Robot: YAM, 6 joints.
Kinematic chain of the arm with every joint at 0, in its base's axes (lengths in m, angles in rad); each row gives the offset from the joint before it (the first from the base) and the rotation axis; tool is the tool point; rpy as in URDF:
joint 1: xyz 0 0 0.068 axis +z
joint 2: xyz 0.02 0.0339 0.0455 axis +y
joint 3: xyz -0.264 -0.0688 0 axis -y
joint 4: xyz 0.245 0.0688 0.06 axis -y
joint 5: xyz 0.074 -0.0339 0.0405 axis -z
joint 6: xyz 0.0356 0 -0.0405 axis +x
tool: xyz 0 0 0 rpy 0 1.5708 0
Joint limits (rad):
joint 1: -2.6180..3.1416
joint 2: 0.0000..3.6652
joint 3: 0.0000..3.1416
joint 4: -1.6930..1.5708
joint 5: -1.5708..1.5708
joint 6: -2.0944..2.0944
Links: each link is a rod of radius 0.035 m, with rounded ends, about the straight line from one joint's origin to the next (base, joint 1, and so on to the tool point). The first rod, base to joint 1, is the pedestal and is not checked.
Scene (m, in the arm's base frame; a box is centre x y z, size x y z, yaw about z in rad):
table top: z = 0
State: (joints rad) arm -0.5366 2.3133 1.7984 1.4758 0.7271 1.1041
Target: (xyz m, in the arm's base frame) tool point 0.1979 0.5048 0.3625
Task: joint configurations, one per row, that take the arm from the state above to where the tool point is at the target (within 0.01 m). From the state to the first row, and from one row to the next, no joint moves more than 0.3 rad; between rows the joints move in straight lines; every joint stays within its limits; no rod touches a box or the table.
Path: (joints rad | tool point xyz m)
1: -0.2422 2.3356 1.8659 1.4172 0.6921 1.1041 | 0.4873 -0.1438 0.3289
2: 0.0521 2.3579 1.9334 1.3585 0.6570 1.1041 | 0.5162 0.0051 0.3358
3: 0.3465 2.3801 2.0008 1.2999 0.6220 1.1041 | 0.4991 0.1582 0.3426
4: 0.6409 2.4024 2.0683 1.2412 0.5869 1.1041 | 0.4367 0.3011 0.3493
5: 0.9353 2.4247 2.1358 1.1826 0.5519 1.1041 | 0.3334 0.4205 0.3560
6: 1.2296 2.4470 2.2033 1.1239 0.5169 1.1041 | 0.1979 0.5048 0.3625

